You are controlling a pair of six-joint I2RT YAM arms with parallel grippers.
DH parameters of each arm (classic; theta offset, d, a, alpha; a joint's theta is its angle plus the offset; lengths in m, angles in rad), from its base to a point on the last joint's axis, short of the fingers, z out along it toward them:
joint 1: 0 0.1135 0.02 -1.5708
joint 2: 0 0 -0.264 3.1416
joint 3: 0.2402 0 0.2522 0
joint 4: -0.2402 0 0.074 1.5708
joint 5: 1.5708 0 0 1.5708
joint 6: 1.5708 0.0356 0 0
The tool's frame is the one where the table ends.
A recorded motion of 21 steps. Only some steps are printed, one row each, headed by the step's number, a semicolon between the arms.
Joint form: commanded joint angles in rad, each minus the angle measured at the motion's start. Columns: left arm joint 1, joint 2, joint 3, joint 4, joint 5, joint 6; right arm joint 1, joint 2, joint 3, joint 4, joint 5, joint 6.
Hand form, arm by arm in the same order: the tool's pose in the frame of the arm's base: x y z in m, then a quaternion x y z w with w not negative. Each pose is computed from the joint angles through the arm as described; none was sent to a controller.
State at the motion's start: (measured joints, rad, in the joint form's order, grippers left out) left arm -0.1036 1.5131 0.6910 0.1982 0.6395 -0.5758; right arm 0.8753 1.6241 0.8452 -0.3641 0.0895 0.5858
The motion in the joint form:
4: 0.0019 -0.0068 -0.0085 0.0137 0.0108 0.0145; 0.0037 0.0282 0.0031 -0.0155 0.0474 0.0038
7: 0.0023 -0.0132 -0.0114 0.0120 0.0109 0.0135; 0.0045 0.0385 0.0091 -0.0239 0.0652 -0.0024
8: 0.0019 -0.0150 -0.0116 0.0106 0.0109 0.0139; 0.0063 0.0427 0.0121 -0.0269 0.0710 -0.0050
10: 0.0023 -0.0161 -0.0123 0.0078 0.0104 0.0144; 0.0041 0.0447 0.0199 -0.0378 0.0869 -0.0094
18: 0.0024 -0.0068 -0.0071 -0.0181 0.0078 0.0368; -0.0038 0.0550 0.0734 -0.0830 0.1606 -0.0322
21: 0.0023 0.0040 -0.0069 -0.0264 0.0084 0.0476; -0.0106 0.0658 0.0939 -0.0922 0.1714 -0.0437
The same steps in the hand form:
4: 0.2935 -0.0516 0.1792 -0.04802 0.85222 -0.41027 0.32107; 0.1925 0.2248 0.1407 -0.12814 0.97069 0.07879 0.18746
7: 0.2924 -0.0514 0.1800 -0.04825 0.85186 -0.41052 0.32169; 0.1933 0.2252 0.1391 -0.13041 0.97097 0.06750 0.18883
8: 0.2922 -0.0515 0.1803 -0.04787 0.85184 -0.41054 0.32177; 0.1934 0.2258 0.1386 -0.13220 0.97090 0.06388 0.18921
10: 0.2918 -0.0513 0.1801 -0.04841 0.85232 -0.41005 0.32105; 0.1948 0.2256 0.1397 -0.13202 0.97075 0.05567 0.19267
18: 0.2919 -0.0512 0.1769 -0.04508 0.85843 -0.40350 0.31346; 0.2037 0.2284 0.1492 -0.13221 0.96714 0.02432 0.21580
21: 0.2921 -0.0513 0.1733 -0.04374 0.86192 -0.40083 0.30745; 0.2081 0.2299 0.1511 -0.13339 0.96627 0.01841 0.21951

